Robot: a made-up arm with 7 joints.
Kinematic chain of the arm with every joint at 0, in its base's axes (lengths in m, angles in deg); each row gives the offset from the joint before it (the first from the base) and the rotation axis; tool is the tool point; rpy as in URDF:
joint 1: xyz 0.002 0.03 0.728 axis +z
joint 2: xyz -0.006 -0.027 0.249 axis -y
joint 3: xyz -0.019 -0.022 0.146 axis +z
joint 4: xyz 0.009 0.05 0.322 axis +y
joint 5: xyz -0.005 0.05 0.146 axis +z
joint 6: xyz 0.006 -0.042 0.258 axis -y
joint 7: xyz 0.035 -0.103 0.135 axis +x
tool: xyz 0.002 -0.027 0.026 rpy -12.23 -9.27 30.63
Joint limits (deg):
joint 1: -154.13..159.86
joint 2: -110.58..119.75
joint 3: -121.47..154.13
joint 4: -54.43..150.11
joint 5: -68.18..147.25
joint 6: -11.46..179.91
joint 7: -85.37..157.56
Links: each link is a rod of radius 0.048 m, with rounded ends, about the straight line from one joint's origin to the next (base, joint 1, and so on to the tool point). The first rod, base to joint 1, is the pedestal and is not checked.
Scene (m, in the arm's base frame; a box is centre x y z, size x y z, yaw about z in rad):
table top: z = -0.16
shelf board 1: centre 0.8 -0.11 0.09 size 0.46 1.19 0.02 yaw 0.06
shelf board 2: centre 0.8 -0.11 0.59 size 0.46 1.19 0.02 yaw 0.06
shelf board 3: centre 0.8 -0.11 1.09 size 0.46 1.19 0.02 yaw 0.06
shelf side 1: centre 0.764 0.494 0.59 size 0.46 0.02 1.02 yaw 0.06
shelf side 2: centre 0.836 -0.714 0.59 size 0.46 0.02 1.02 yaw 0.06
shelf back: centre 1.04 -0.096 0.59 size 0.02 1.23 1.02 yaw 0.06
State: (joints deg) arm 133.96 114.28 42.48 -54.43 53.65 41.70 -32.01
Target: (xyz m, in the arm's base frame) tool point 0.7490 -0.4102 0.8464
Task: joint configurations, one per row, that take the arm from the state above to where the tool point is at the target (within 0.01 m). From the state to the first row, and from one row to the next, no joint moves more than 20 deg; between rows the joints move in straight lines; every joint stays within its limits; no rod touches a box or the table.
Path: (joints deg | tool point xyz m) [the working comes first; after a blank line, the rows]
Joints at the target: 119.59 87.77 53.60 -54.43 42.55 74.96 -33.37
Straight joint move there: touches shelf board 2.

1: 116.14 114.49 48.26 -51.44 34.48 48.59 -38.71 | 0.6564 -0.3634 0.4255
2: 98.33 114.70 54.04 -48.45 15.31 55.48 -45.41 | 0.5325 -0.5057 0.4578
3: 80.51 114.91 59.82 -45.46 -3.86 62.38 -52.12 | 0.3641 -0.6110 0.4685
4: 62.70 115.12 65.60 -42.46 -23.02 69.27 -58.82 | 0.1621 -0.6678 0.4598
5: 44.88 115.33 71.37 -39.47 -42.19 76.16 -65.52 | -0.0608 -0.6640 0.4372
6: 27.06 115.54 77.15 -36.48 -61.36 83.05 -72.22 | -0.2851 -0.5879 0.4084
7: 42.48 110.91 73.23 -39.47 -44.04 81.70 -65.75 | -0.1114 -0.6783 0.4887
8: 57.90 106.28 69.30 -42.46 -26.72 80.35 -59.27 | 0.0800 -0.7155 0.5698
9: 73.32 101.66 65.37 -45.46 -9.41 79.01 -52.80 | 0.2724 -0.7010 0.6487
10: 88.75 97.03 61.45 -48.45 7.91 77.66 -46.32 | 0.4536 -0.6408 0.7227
11: 104.17 92.40 57.52 -51.44 25.23 76.31 -39.85 | 0.6145 -0.5417 0.7892
12: 119.59 87.77 53.60 -54.43 42.55 74.96 -33.37 | 0.7490 -0.4101 0.8465

